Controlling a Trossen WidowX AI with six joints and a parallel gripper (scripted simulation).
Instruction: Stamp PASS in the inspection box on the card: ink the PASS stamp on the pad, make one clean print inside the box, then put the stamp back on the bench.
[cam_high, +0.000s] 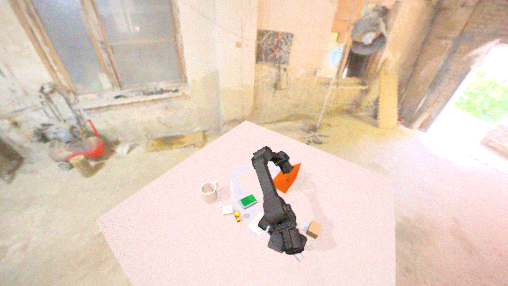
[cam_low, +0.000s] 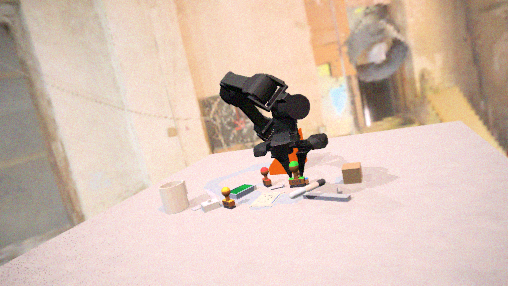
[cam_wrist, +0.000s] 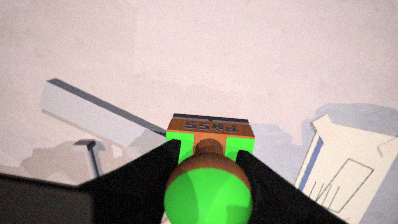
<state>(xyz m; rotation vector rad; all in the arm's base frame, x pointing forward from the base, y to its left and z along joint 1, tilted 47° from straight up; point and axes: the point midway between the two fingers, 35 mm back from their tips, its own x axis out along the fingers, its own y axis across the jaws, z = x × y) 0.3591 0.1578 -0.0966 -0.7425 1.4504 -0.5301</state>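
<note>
Right now my gripper tip is 9 cm past the green ink pad, 25 cm to the left of it and 7 cm above it. Round my gripper tip: marker (11 cm behind, 1 cm to the right, 7 cm below); then green stamp (right at my gripper tip); then grey bar (4 cm behind, 6 cm to the left, 7 cm below).
</note>
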